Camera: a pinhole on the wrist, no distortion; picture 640 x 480 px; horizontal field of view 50.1 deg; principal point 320.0 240.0 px. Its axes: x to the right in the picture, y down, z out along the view. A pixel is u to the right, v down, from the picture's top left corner.
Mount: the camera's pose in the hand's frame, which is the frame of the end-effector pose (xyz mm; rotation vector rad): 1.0 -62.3 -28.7 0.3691 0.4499 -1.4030
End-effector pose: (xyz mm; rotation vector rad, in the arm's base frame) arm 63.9 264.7 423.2 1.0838 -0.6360 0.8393
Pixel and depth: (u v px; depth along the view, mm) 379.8 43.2 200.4
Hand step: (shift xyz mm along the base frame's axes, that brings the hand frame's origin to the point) 129.0 -179.3 -74.4
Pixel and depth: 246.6 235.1 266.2
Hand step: 144.1 -235.2 4.3
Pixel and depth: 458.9 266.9 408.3
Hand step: 301.2 -322.2 -21.1
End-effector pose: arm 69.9 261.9 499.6 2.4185 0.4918 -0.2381
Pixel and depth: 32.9 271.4 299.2
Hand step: -31.6 -103.6 -291.9
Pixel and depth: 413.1 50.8 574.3
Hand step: -288.7 14.8 -550.2
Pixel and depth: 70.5 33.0 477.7
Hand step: -202.3 -210.6 -428.3
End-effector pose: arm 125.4 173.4 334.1 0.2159 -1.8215 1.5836
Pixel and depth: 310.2 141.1 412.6
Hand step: 37.5 -376.3 202.6
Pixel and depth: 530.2 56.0 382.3
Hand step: 148.2 -328.1 260.9
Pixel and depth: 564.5 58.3 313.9
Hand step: 138.0 -262.2 235.6
